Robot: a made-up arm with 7 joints.
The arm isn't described. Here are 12 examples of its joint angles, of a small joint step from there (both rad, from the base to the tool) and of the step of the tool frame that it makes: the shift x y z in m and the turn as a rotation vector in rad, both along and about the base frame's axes.
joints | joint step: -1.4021 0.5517 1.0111 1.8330 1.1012 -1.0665 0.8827 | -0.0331 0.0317 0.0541 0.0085 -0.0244 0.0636 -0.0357
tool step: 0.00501 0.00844 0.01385 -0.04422 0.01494 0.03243
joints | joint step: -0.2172 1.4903 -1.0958 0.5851 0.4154 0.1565 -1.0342 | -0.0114 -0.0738 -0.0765 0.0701 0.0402 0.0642 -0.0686
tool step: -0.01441 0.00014 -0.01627 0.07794 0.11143 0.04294
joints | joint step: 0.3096 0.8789 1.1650 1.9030 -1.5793 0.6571 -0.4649 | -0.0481 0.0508 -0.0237 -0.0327 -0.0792 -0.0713 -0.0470
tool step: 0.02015 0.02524 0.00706 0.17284 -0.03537 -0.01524
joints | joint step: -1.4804 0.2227 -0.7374 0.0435 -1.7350 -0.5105 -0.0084 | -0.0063 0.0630 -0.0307 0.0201 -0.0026 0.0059 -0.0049
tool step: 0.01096 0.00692 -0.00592 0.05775 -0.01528 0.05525
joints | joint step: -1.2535 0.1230 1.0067 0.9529 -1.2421 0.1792 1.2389 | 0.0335 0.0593 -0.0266 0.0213 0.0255 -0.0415 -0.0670
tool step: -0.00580 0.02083 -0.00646 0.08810 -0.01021 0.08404
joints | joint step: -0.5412 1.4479 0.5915 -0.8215 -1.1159 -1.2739 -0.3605 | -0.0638 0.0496 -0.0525 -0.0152 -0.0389 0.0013 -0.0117
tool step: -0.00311 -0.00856 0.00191 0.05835 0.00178 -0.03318
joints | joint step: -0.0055 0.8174 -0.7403 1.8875 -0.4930 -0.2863 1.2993 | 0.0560 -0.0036 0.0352 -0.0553 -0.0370 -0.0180 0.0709
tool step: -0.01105 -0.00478 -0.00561 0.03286 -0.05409 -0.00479
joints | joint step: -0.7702 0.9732 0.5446 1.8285 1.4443 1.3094 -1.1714 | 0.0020 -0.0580 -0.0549 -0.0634 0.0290 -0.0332 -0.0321
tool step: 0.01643 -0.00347 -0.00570 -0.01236 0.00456 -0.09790
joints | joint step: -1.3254 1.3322 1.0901 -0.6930 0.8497 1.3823 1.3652 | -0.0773 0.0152 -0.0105 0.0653 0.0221 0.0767 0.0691
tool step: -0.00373 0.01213 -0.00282 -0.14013 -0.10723 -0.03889
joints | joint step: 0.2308 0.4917 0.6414 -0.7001 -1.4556 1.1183 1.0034 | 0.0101 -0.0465 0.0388 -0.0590 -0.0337 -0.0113 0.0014
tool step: -0.00612 -0.00346 0.00879 -0.02936 -0.06328 0.01074
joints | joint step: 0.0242 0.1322 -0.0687 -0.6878 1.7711 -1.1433 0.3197 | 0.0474 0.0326 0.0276 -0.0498 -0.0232 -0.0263 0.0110
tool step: -0.00842 0.00750 0.00162 0.01878 -0.00020 -0.01443
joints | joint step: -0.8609 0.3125 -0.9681 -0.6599 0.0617 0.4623 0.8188 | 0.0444 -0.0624 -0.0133 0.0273 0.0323 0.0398 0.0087
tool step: -0.00169 -0.00606 -0.00529 -0.00110 0.05631 0.03345
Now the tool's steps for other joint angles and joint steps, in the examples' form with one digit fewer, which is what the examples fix.
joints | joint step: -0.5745 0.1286 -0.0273 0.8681 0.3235 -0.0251 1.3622 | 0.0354 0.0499 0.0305 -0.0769 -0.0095 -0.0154 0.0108
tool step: 0.0023 0.0212 0.0099 0.0236 -0.0706 0.0475
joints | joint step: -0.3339 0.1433 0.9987 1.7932 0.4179 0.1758 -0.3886 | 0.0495 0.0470 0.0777 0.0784 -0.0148 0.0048 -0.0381
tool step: -0.0244 0.0010 0.0048 -0.0511 0.0625 0.1205
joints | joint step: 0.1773 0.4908 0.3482 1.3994 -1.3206 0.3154 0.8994 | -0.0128 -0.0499 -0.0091 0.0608 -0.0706 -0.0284 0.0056
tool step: -0.0101 -0.0205 -0.0077 -0.0158 0.0133 0.0956
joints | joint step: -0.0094 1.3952 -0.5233 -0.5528 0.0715 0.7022 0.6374 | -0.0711 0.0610 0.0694 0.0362 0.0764 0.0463 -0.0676
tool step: 0.0269 0.0145 0.0284 0.1504 -0.1083 0.0099
